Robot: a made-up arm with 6 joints.
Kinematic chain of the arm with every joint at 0, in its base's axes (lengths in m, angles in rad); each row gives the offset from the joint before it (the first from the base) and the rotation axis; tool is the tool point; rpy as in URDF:
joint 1: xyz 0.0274 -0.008 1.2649 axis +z
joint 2: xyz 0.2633 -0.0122 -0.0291 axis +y
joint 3: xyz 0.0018 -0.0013 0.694 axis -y
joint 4: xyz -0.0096 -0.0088 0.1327 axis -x
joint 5: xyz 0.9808 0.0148 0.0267 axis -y
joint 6: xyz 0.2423 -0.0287 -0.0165 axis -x
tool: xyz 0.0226 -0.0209 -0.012 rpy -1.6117 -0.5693 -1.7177
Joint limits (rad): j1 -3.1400..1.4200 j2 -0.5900..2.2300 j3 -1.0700..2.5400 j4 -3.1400..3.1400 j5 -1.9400..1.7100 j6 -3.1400..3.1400
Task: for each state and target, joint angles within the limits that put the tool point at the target. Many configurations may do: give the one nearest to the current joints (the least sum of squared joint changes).
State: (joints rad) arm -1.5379 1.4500 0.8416 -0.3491 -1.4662 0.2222
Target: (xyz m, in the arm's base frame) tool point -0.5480 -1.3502 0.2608
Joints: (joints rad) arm -1.9802 1.7238 0.7911 -0.2744 -1.3691 0.2327
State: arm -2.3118 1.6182 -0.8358 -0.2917 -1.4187 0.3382
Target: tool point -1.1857 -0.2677 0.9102
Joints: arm -2.9167 0.7574 -0.1584 -0.1763 -1.5292 0.3315
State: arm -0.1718 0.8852 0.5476 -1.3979 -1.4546 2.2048
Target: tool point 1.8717 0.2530 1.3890
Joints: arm 0.0308 0.9712 0.6542 -1.4371 -1.3458 2.2076
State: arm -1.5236 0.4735 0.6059 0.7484 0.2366 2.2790
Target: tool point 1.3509 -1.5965 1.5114
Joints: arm -0.8953 0.9518 0.6795 0.7573 0.2535 2.2797
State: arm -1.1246 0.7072 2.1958 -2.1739 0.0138 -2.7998
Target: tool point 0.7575 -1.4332 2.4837
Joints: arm -1.0703 1.2709 2.1639 -2.1771 0.0159 -2.8019
